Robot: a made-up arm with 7 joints. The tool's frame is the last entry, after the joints. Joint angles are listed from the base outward.
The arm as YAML. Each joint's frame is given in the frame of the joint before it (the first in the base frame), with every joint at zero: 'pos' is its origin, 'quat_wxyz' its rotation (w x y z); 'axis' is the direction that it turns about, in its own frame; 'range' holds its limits. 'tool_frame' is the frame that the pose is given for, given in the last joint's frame.
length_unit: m
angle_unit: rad
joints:
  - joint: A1
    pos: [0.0, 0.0, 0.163]
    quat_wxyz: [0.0, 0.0, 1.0, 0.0]
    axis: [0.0, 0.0, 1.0]
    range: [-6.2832, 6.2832]
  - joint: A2
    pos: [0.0, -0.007, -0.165]
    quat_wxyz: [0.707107, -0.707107, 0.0, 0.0]
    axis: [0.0, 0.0, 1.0]
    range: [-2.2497, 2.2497]
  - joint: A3
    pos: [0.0, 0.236, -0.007]
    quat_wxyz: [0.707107, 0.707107, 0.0, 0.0]
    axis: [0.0, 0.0, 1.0]
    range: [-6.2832, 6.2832]
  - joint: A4
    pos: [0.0, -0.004, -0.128]
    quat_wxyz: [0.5, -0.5, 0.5, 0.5]
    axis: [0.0, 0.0, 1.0]
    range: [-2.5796, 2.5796]
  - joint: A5
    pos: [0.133, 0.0, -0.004]
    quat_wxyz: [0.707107, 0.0, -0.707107, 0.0]
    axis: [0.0, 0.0, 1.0]
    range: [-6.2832, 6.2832]
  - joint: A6
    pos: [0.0, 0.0, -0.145]
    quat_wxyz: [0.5, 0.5, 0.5, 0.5]
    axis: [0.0, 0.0, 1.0]
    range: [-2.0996, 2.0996]
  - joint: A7
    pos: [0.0, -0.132, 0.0]
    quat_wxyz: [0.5, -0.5, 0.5, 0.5]
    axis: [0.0, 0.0, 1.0]
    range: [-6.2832, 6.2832]
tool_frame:
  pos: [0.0, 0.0, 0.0]
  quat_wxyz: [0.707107, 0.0, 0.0, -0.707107]
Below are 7 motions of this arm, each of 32 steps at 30 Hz.
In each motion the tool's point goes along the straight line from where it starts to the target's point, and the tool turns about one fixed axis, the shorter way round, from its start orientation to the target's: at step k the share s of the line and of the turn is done. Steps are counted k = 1, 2, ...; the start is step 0. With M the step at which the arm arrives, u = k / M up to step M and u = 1 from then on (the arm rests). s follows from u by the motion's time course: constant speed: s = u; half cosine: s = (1 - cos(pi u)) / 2; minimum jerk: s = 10 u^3 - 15 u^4 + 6 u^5.
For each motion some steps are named. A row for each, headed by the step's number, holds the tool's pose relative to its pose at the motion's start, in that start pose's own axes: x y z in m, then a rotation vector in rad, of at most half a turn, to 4 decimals.
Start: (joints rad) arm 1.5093 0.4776 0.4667 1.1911 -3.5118 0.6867 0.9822
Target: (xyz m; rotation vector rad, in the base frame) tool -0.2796 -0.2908 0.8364 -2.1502 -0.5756 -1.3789
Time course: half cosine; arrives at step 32
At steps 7, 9, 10, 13, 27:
7: -0.0022 -0.0316 0.0053 -0.0160 0.0431 -0.0459
9: -0.0036 -0.0509 0.0085 -0.0258 0.0695 -0.0739
10: -0.0044 -0.0618 0.0103 -0.0314 0.0844 -0.0899
13: -0.0070 -0.0987 0.0164 -0.0501 0.1349 -0.1435
27: -0.0186 -0.2618 0.0436 -0.1328 0.3576 -0.3806

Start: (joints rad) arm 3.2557 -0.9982 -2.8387 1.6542 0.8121 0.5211 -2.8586
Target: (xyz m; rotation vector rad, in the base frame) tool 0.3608 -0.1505 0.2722 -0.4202 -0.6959 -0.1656
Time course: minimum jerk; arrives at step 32
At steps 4, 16, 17, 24, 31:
4: -0.0007 0.0005 0.0016 -0.0009 -0.0113 -0.0174
16: -0.0231 0.0154 0.0490 -0.0278 -0.3528 -0.5434
17: -0.0258 0.0172 0.0547 -0.0310 -0.3940 -0.6069
24: -0.0414 0.0276 0.0879 -0.0498 -0.6325 -0.9743
31: -0.0462 0.0308 0.0980 -0.0555 -0.7054 -1.0865

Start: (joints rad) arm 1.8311 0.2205 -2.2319 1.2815 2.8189 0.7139 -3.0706
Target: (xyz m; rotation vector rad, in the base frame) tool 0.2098 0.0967 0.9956 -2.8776 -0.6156 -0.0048
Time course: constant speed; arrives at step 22
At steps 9, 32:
9: -0.0075 -0.0653 -0.0083 -0.0943 0.1954 0.0422
32: -0.0184 -0.1597 -0.0203 -0.2305 0.4778 0.1032

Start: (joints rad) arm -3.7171 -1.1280 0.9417 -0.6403 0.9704 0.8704 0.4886
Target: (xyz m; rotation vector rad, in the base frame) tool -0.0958 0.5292 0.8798 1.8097 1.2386 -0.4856
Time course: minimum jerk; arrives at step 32
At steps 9, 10, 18, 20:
9: 0.0464 -0.1001 0.0451 -0.1380 0.0777 0.1585
10: 0.0600 -0.1294 0.0583 -0.1785 0.1005 0.2050
18: 0.2052 -0.4428 0.1996 -0.6108 0.3440 0.7014
20: 0.2415 -0.5210 0.2349 -0.7187 0.4047 0.8254

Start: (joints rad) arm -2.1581 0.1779 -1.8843 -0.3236 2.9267 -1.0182 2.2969
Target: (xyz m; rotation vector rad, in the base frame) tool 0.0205 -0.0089 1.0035 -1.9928 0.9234 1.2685
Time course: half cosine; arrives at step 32
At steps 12, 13, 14, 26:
12: 0.0438 -0.0001 -0.0005 -0.1561 -0.2786 0.0193
13: 0.0504 -0.0001 -0.0005 -0.1795 -0.3203 0.0222
14: 0.0572 -0.0001 -0.0006 -0.2036 -0.3633 0.0251
26: 0.1301 -0.0002 -0.0014 -0.4632 -0.8266 0.0572

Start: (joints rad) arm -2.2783 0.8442 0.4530 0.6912 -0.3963 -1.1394 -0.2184
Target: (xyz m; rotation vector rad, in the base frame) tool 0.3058 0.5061 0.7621 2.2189 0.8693 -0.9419
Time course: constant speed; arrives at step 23
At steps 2, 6, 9, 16, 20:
2: -0.0324 0.0400 0.0014 0.0460 -0.0494 0.1130
6: -0.0973 0.1199 0.0041 0.1381 -0.1483 0.3390
9: -0.1460 0.1799 0.0062 0.2072 -0.2224 0.5085
16: -0.2595 0.3198 0.0109 0.3683 -0.3954 0.9041
20: -0.3244 0.3998 0.0137 0.4604 -0.4943 1.1301

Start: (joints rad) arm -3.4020 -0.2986 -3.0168 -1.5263 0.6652 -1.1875 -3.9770
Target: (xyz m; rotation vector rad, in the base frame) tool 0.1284 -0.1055 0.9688 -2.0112 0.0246 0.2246
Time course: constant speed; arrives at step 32
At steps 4, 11, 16, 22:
4: 0.0005 0.0097 0.0611 -0.2665 -0.1539 -0.0440
11: 0.0013 0.0266 0.1681 -0.7329 -0.4232 -0.1211
16: 0.0019 0.0388 0.2445 -1.0660 -0.6156 -0.1762
22: 0.0026 0.0533 0.3362 -1.4658 -0.8465 -0.2422

